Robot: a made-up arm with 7 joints.
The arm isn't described. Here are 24 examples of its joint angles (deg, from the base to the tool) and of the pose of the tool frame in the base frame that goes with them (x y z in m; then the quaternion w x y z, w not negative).
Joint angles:
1: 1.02 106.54 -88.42 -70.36 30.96 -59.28 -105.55
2: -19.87 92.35 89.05 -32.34 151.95 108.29 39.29
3: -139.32 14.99 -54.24 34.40 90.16 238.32 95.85
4: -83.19 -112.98 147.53 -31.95 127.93 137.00 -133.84
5: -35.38 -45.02 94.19 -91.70 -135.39 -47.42 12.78
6: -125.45 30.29 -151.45 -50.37 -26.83 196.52 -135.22
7: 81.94 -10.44 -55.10 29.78 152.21 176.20 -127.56
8: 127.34 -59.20 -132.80 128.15 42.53 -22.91 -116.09
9: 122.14 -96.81 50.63 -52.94 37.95 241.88 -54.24
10: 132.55 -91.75 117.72 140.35 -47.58 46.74 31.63
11: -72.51 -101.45 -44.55 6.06 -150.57 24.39 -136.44
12: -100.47 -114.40 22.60 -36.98 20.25 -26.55 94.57
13: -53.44 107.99 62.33 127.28 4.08 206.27 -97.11
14: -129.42 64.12 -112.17 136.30 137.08 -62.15 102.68
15: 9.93 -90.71 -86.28 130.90 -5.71 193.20 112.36
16: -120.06 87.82 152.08 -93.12 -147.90 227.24 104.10
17: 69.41 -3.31 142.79 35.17 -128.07 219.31 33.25
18: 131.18 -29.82 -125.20 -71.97 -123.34 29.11 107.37
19: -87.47 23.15 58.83 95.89 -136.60 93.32 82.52
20: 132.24 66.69 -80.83 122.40 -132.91 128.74 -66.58
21: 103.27 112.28 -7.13 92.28 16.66 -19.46 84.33
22: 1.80 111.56 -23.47 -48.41 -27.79 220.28 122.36
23: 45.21 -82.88 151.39 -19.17 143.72 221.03 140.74
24: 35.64 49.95 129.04 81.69 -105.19 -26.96 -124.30
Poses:
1: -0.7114 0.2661 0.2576 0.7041 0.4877 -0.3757 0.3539
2: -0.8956 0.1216 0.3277 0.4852 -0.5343 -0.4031 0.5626
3: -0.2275 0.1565 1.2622 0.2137 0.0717 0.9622 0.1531
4: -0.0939 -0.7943 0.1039 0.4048 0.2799 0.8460 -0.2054
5: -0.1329 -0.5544 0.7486 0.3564 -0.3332 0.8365 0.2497
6: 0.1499 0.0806 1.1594 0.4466 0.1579 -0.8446 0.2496
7: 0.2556 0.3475 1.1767 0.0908 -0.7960 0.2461 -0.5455
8: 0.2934 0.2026 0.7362 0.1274 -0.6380 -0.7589 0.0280
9: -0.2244 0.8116 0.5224 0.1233 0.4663 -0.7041 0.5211
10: -0.3416 -0.0395 0.6843 0.0722 0.4018 -0.7239 0.5562
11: 0.2792 -0.9013 0.1442 0.2771 0.2902 -0.2253 0.8878
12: -0.3551 -0.8645 0.2652 0.3508 0.1222 0.9254 0.0755
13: -0.0642 0.3337 0.5514 0.4963 -0.7484 0.1498 0.4137
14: -0.2747 0.3983 0.5781 0.5367 -0.3378 0.0240 -0.7729
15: 0.3410 -0.3285 0.4933 0.0531 -0.6992 0.2828 -0.6545
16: -0.1163 0.4750 0.7207 0.1719 0.0137 0.9393 0.2965
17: 0.0309 -0.1251 1.3236 0.3374 0.8854 0.3171 0.0415
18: -0.5687 0.3156 0.7742 0.4016 0.6861 0.3183 -0.5164
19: 0.3880 0.1293 0.9331 0.5613 0.6310 0.2725 0.4609
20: 0.4488 0.1327 0.8069 0.1603 -0.3546 0.5374 0.7481
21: 0.3099 -0.5238 0.7804 0.6983 -0.6614 -0.2185 0.1650
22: -0.5648 -0.0539 -0.0253 0.8674 -0.2029 0.4541 -0.0162
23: 0.7674 0.3942 0.5787 0.8178 -0.2460 -0.4770 0.2076
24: -0.7562 -0.2101 0.6509 0.9472 -0.1904 0.1962 0.1675
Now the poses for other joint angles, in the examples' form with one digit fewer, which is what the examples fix.
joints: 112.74 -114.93 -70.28 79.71 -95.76 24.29 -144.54
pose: 0.283 0.680 -0.045 0.438 -0.404 -0.208 -0.775
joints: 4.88 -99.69 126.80 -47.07 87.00 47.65 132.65
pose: 0.863 -0.230 0.161 0.505 0.650 -0.098 0.559
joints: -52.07 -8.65 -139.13 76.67 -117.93 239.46 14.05
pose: -0.360 -0.114 1.201 0.350 0.874 0.124 0.314
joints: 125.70 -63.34 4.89 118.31 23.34 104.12 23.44
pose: -0.186 0.466 0.251 0.099 -0.758 -0.645 -0.015
